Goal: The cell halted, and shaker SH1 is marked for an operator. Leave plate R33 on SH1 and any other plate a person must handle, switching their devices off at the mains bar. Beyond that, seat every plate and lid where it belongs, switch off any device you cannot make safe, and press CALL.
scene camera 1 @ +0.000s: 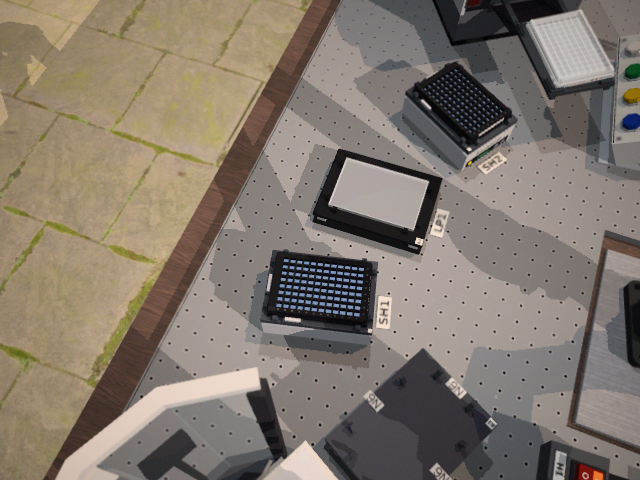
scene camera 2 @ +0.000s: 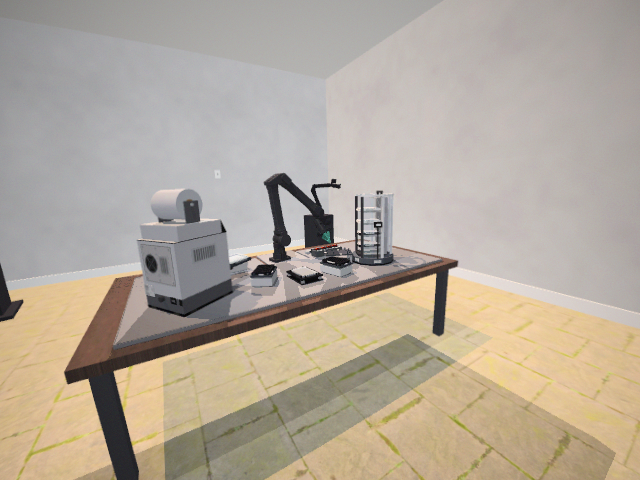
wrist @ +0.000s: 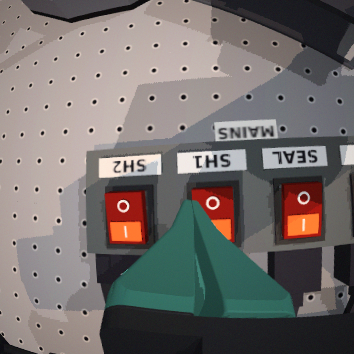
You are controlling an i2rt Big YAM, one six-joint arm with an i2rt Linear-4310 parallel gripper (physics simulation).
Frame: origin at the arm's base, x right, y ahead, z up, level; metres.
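Seen in the pictures: gripper, fingertip midpoint: (scene camera 2: 330, 243) (wrist: 188, 209); arm's base, origin of the base link: (scene camera 2: 280, 259).
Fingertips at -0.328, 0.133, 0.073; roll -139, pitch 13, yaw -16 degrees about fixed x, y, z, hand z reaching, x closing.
Observation:
Offsets run from my fingertips to a thing's top centre, as dx, dy, dz. "spot": to the spot under its first point.
My gripper (wrist: 188, 209) (scene camera 2: 326, 238) is shut and empty, with its green tips overlapping the SH1 rocker @(spot: +0.012, +0.003, -0.017) (wrist: 213, 200) in the wrist view. The tips hide part of that rocker; contact cannot be told. The mains bar @(spot: -0.013, +0.008, -0.030) (wrist: 170, 200) also carries the SH2 rocker @(-0.039, +0.002, -0.017) (wrist: 125, 216) and SEAL rocker @(+0.060, -0.010, -0.017) (wrist: 303, 210). All three show red O halves and orange I parts. In scene camera 1, a black plate @(+0.274, +0.323, +0.000) (scene camera 1: 323, 286) sits on shaker SH1 @(spot: +0.225, +0.321, -0.043) (scene camera 1: 315, 333). Another black plate @(+0.615, +0.168, +0.000) (scene camera 1: 462, 100) sits on shaker SH2 @(spot: +0.573, +0.197, -0.022) (scene camera 1: 436, 127). A pale flat piece @(+0.448, +0.269, -0.033) (scene camera 1: 379, 192) lies on black stand LP1 @(spot: +0.444, +0.188, -0.041) (scene camera 1: 433, 206). Plate names are unreadable.
A white plate @(+0.704, +0.027, +0.050) (scene camera 1: 571, 49) rests on a dark holder near the button panel @(spot: +0.654, -0.068, -0.018) (scene camera 1: 618, 108). A dark N6 nest @(+0.119, +0.188, +0.007) (scene camera 1: 423, 408) lies below SH1. A tall clear carousel @(spot: +0.047, +0.398, -0.033) (scene camera 2: 373, 259) stands right of the arm, and a grey boxy machine @(+0.944, +0.134, +0.387) (scene camera 2: 206, 268) at the left.

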